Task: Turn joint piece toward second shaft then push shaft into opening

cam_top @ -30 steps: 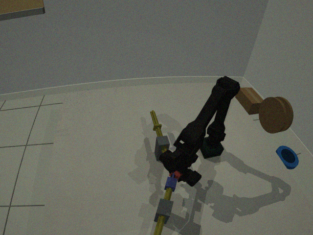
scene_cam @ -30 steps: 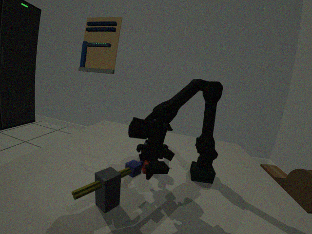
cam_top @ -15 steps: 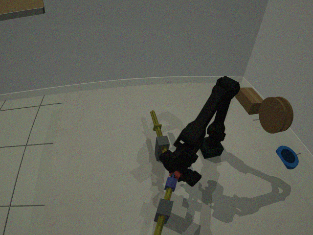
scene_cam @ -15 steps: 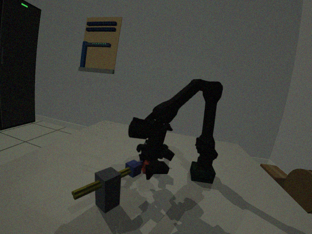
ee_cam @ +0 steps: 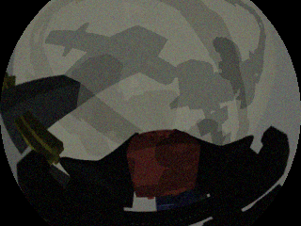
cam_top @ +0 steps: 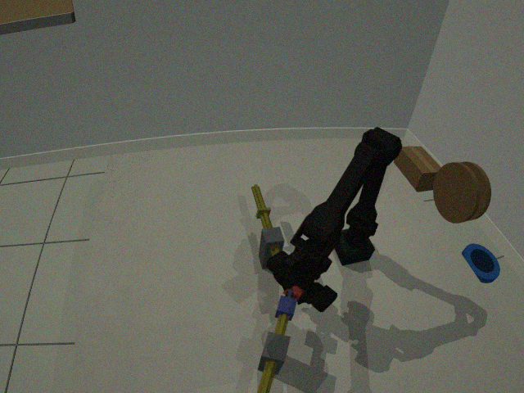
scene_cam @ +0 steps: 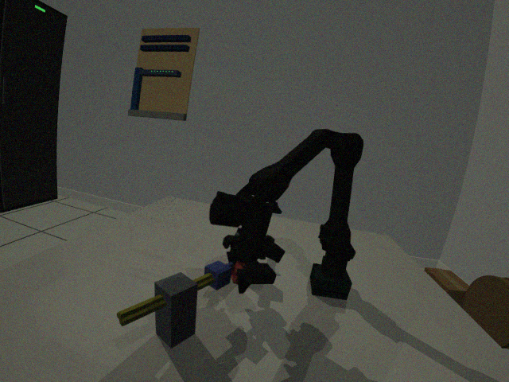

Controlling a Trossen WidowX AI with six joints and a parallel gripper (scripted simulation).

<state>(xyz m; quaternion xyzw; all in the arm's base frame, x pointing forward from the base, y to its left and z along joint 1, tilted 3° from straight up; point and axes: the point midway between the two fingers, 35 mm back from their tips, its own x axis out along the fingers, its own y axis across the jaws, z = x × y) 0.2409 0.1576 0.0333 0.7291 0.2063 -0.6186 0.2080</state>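
Right now the red joint piece is 40 mm above my gripper tip.
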